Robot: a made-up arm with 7 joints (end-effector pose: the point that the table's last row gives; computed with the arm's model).
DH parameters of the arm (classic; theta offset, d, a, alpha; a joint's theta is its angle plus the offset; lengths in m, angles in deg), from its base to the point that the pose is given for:
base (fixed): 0 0.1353 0 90
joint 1: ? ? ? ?
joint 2: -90 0.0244 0.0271 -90
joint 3: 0 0.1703 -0.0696 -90
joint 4: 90 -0.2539 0.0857 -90
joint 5: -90 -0.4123 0.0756 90
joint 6: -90 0.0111 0.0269 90
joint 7: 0 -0.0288 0.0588 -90
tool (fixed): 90 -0.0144 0 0
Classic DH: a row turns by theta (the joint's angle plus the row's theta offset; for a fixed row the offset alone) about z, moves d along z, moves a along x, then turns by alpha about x.
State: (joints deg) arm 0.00 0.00 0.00 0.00 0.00 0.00 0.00
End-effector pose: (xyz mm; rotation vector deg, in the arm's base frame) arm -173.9 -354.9 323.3 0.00 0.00 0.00
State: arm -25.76 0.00 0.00 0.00 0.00 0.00 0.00
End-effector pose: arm -74.9 -354.9 380.2 0.00 25.76 0.00
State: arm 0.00 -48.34 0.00 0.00 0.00 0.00 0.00
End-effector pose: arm -173.9 -262.9 -44.3 48.34 0.00 0.00
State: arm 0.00 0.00 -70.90 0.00 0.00 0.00 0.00
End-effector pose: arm -478.1 74.6 323.3 0.00 0.00 -70.90
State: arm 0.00 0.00 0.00 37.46 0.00 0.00 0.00
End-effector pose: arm -173.9 -198.1 38.8 37.46 0.00 0.00
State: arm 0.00 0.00 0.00 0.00 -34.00 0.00 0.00
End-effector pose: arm -189.9 -354.9 382.2 0.00 -34.00 0.00
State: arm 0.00 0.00 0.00 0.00 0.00 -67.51 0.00
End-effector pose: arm -270.9 -328.6 323.3 0.00 0.00 -67.51
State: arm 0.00 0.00 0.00 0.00 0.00 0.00 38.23
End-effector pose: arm -173.9 -351.2 362.8 -38.23 0.00 0.00
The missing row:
joint 1: 90 -0.1006 0.1067 -90
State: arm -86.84 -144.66 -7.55 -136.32 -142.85 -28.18 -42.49
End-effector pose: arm -81.9 -533.2 387.3 52.58 -62.05 -16.63
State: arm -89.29 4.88 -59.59 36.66 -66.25 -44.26 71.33
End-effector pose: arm -25.6 157.5 568.7 -103.72 35.75 -90.45
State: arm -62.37 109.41 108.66 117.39 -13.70 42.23 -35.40
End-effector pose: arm 201.2 8.4 602.6 40.90 128.43 -70.63
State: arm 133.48 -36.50 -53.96 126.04 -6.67 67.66 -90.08
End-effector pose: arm -319.7 408.9 119.2 12.11 16.39 -87.10
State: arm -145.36 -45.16 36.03 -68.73 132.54 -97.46 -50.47
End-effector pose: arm 293.6 -519.3 19.6 -124.20 98.28 50.84
